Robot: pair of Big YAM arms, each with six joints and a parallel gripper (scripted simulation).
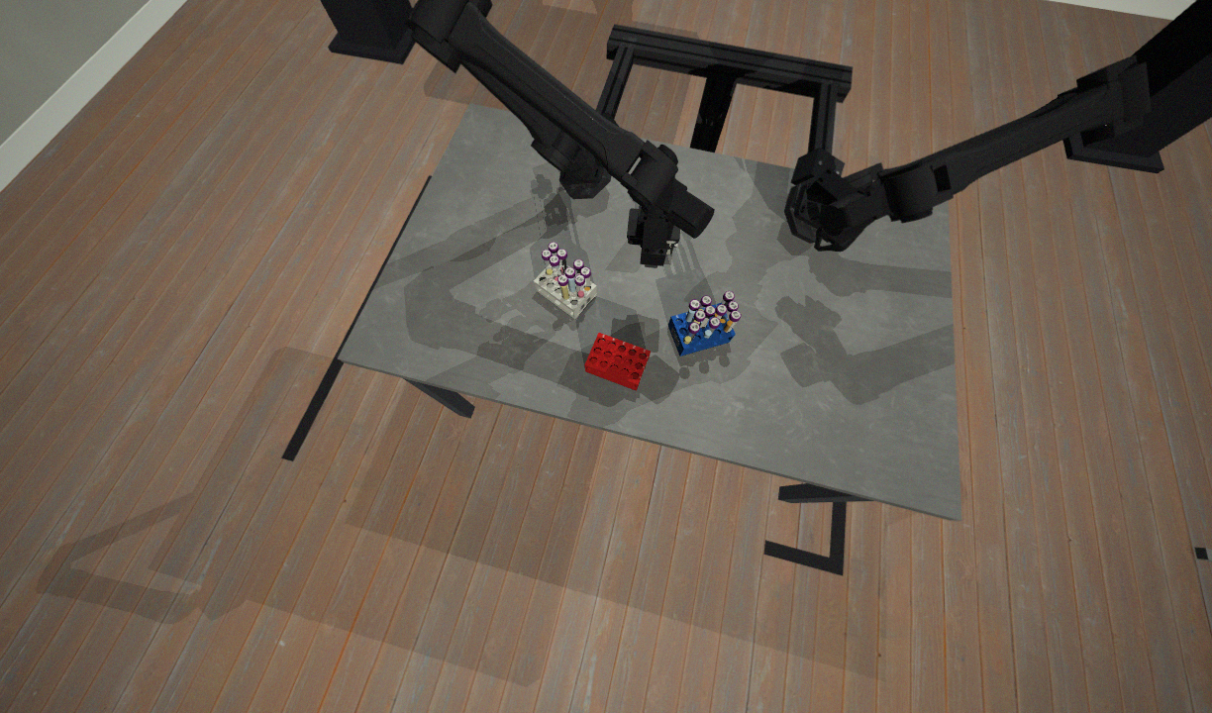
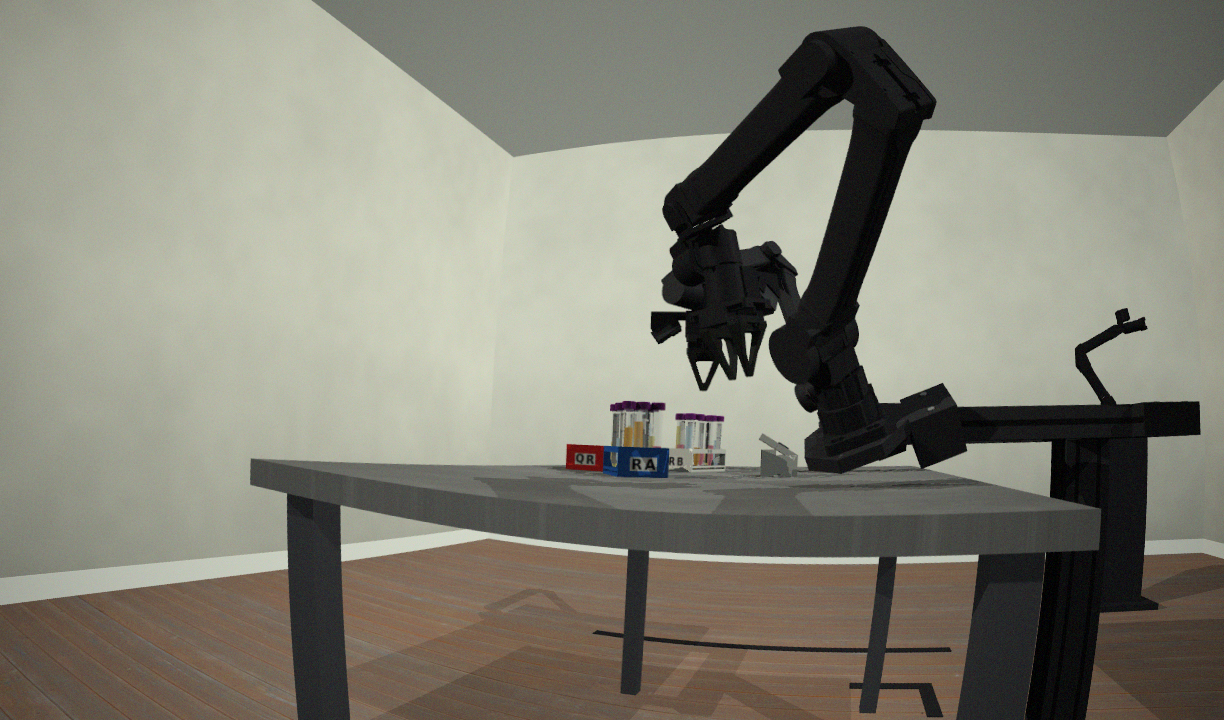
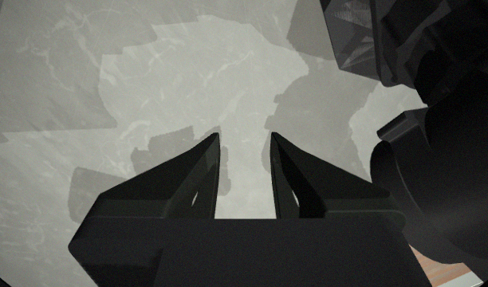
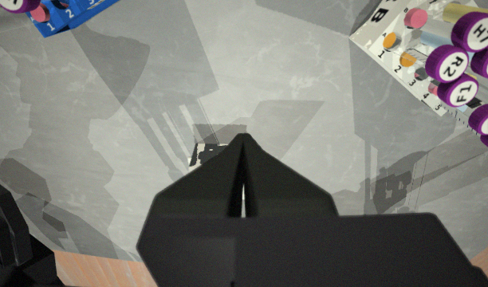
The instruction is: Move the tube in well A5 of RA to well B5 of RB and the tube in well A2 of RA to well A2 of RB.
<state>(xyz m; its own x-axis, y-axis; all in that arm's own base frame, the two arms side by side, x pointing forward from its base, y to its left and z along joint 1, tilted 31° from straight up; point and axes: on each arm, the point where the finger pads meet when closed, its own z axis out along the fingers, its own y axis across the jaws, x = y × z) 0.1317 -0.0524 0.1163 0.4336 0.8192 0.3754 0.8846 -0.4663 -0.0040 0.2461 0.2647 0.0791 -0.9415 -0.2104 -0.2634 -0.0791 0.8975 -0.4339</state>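
Right now my right hand is 16 cm past the white done button box, 2 cm to the right of it and 12 cm above it. Round my right hand: red rack 21 cm ahead, 2 cm to the right, 14 cm below.
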